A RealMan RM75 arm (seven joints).
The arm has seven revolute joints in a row. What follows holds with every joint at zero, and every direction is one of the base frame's.
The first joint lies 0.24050 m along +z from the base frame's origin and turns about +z.
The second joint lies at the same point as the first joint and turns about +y.
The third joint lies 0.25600 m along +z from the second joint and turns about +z.
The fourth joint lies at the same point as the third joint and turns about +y.
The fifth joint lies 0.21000 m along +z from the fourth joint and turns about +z.
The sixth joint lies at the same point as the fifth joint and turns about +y.
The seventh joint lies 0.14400 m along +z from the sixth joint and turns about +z.
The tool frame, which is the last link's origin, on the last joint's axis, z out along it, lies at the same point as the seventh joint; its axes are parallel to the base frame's.
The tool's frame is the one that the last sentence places.
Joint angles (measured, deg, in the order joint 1, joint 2, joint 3, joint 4, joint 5, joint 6, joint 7), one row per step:
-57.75 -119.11 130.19 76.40 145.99 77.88 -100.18
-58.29 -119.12 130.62 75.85 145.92 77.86 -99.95
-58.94 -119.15 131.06 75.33 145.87 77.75 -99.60
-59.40 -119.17 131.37 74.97 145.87 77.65 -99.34
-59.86 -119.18 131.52 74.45 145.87 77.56 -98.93
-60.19 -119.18 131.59 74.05 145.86 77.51 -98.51
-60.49 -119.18 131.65 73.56 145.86 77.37 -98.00
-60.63 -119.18 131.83 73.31 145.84 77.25 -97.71
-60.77 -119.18 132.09 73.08 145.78 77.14 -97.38
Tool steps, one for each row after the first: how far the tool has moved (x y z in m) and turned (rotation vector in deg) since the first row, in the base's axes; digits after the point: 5 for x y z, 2 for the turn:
-0.00043 0.00049 -0.00086 -0.19 0.69 -0.52
0.00005 0.00103 -0.00189 -0.45 1.32 -1.32
0.00046 0.00152 -0.00258 -0.62 1.76 -1.93
0.00057 0.00284 -0.00295 -0.73 2.23 -2.47
0.00058 0.00395 -0.00310 -0.85 2.61 -2.90
0.00029 0.00535 -0.00332 -0.98 2.99 -3.35
-0.00019 0.00569 -0.00373 -1.14 3.25 -3.66
-0.00082 0.00571 -0.00427 -1.39 3.56 -4.03

